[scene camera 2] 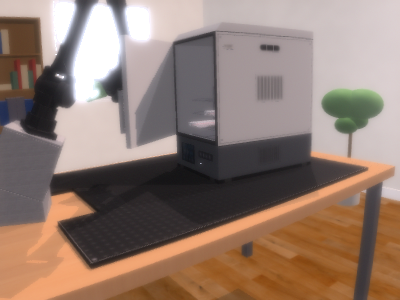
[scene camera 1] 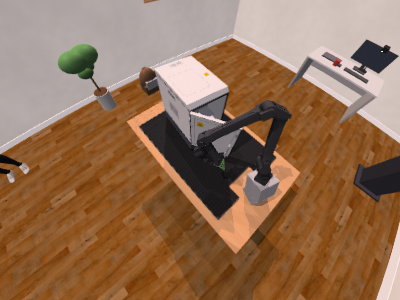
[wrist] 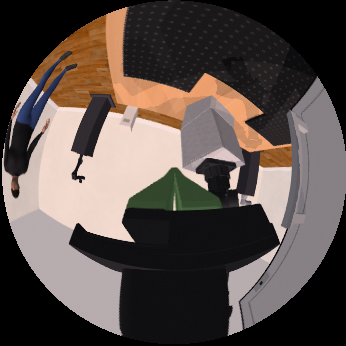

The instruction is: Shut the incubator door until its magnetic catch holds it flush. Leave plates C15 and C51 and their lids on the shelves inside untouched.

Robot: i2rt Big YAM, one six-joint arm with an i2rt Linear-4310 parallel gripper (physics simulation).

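Where they show: gripper, fingertip midpoint: (scene camera 2: 86,101) (scene camera 1: 224,169) (wrist: 173,172); arm's base at its link origin: (scene camera 2: 37,131) (scene camera 1: 263,177) (wrist: 215,165).
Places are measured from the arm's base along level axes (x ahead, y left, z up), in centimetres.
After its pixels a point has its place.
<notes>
The white incubator (scene camera 1: 192,80) {y -7.2, x 76.2, z 31.8 cm} (scene camera 2: 265,110) {y -23.7, x 74.2, z 1.2 cm} stands on the mat. Its door (scene camera 1: 211,122) {y 7.5, x 45.8, z 26.5 cm} (scene camera 2: 147,95) {y 3.0, x 40.6, z 7.9 cm} (wrist: 322,175) {y 2.6, x 34.7, z 3.7 cm} is partly open, swung out from the front. Through the opening in scene camera 2, a pale plate (scene camera 2: 201,123) {y -0.7, x 63.0, z -4.3 cm} lies on a lower shelf, with another pale item (scene camera 2: 209,113) {y -10.2, x 58.4, z 0.6 cm} above it; I cannot tell which is C15 or C51. My gripper (scene camera 1: 222,164) {y 17.3, x 23.4, z 6.8 cm} (scene camera 2: 98,90) (wrist: 173,172) {y 17.3, x 23.4, z 6.8 cm} is shut and empty, its green fingertips together. It is at the door's outer side, above the mat; contact with the door cannot be made out.
The black mat (scene camera 1: 175,150) {y 22.1, x 70.1, z -23.2 cm} (scene camera 2: 150,215) {y -26.5, x 20.2, z -23.2 cm} (wrist: 160,45) {y 27.5, x 19.5, z -23.2 cm} covers much of the wooden table (scene camera 1: 235,237) {y 40.3, x -14.3, z -24.5 cm} (scene camera 2: 300,185) {y -41.6, x 70.9, z -23.2 cm}. My grey base block (scene camera 1: 261,189) {y 9.3, x -3.1, z 2.9 cm} (scene camera 2: 25,175) {y -6.0, x -6.2, z -10.6 cm} (wrist: 207,132) {y 6.8, x 4.3, z -8.2 cm} stands in front of the incubator. The arm passes over the door in scene camera 1.
</notes>
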